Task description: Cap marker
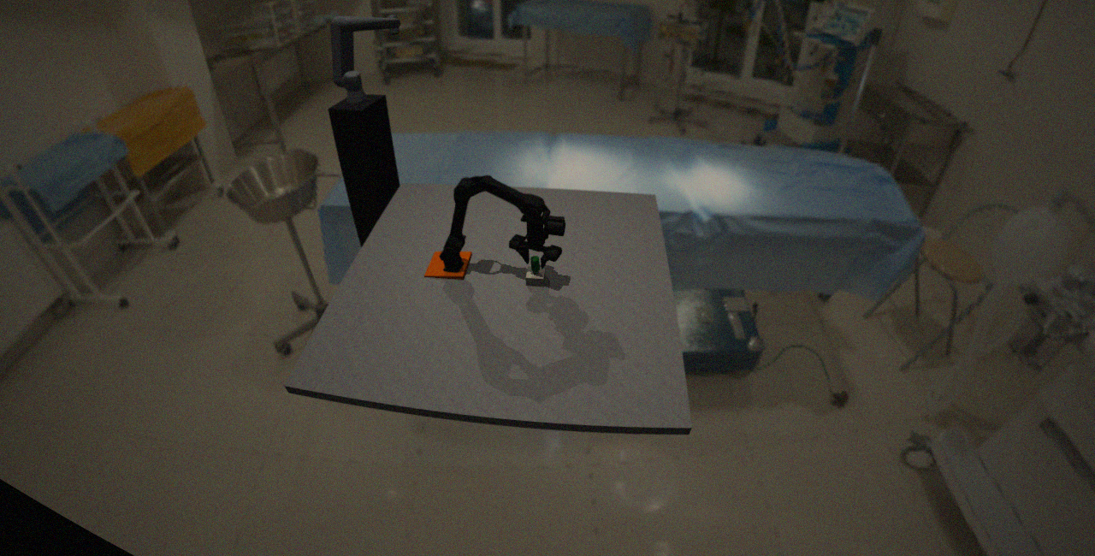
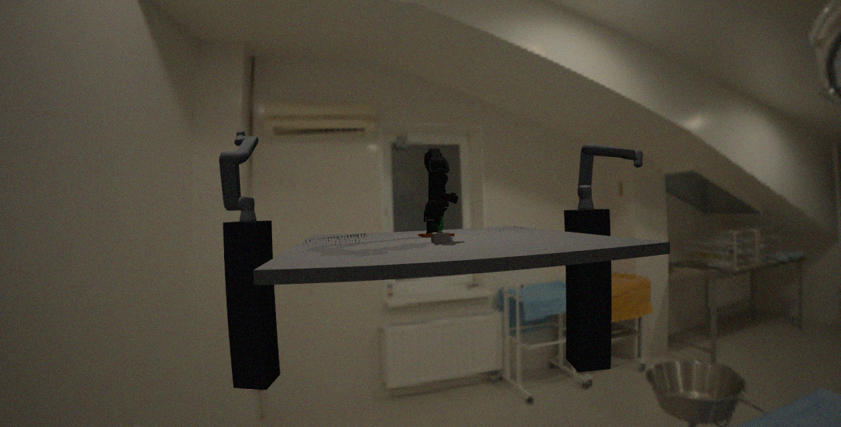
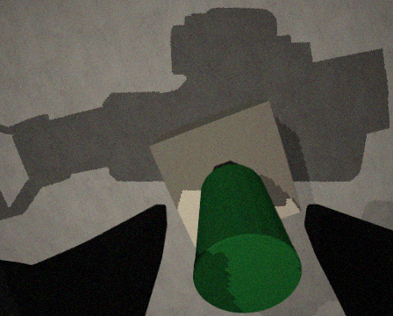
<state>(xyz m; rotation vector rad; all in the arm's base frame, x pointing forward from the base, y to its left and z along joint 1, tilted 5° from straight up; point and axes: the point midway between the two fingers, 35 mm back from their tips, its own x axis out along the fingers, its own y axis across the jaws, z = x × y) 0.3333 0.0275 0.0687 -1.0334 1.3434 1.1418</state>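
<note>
Now: the green cap 10 mm above my gripper tip. The rest, counted from my gripper tip: holder block: 50 mm below.
</note>
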